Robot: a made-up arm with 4 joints. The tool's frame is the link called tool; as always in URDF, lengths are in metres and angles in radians. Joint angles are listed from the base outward. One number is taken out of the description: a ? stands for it. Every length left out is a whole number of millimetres.
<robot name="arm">
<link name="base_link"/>
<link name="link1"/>
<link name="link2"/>
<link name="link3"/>
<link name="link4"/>
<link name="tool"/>
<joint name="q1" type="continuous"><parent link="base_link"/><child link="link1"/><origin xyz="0.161 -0.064 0.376" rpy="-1.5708 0 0"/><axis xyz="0 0 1"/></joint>
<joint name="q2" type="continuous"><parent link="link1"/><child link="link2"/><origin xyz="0.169 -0.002 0" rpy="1.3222 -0.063 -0.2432"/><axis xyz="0 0 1"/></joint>
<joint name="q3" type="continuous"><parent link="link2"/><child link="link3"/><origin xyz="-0.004 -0.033 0" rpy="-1.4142 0.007 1.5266"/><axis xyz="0 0 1"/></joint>
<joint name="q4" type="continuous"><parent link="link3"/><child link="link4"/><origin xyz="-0.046 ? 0" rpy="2.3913 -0.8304 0.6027"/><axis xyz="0 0 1"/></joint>
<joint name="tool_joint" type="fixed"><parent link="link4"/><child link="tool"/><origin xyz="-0.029 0.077 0" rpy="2.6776 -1.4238 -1.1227"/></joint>
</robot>
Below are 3 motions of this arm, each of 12 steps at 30 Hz.
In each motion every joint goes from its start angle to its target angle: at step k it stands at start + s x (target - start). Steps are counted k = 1, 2, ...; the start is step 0. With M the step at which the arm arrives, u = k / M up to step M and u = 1 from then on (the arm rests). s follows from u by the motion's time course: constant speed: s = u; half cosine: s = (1 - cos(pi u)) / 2; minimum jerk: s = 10 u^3 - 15 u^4 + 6 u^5.
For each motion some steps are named. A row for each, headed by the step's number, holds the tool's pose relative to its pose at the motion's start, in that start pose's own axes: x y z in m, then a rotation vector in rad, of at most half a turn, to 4 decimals.
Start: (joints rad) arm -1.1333 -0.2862 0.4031 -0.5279
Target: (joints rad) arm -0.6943 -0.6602 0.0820 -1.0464
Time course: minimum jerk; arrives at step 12
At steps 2, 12:
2: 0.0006 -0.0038 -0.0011 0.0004 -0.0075 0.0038
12: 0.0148 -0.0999 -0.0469 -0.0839 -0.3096 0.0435

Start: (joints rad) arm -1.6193 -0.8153 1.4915 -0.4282
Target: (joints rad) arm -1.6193 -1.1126 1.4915 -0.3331
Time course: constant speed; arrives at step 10
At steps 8, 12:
8: -0.0022 0.0067 -0.0098 0.2873 -0.0944 -0.0514
12: -0.0026 0.0086 -0.0119 0.3593 -0.1183 -0.0629

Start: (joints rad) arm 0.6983 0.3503 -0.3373 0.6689
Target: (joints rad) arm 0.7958 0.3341 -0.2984 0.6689
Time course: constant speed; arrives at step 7
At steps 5, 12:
5: -0.0034 0.0016 0.0135 0.0526 -0.0261 0.0252
12: -0.0048 0.0020 0.0189 0.0738 -0.0369 0.0350

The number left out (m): 0.079
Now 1 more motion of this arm.
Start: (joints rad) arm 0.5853 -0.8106 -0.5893 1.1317
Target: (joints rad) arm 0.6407 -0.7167 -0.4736 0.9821
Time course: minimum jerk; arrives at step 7
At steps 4, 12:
4: -0.0016 -0.0062 -0.0079 -0.0776 -0.1258 0.0513
12: -0.0014 -0.0097 -0.0122 -0.1231 -0.2009 0.0740

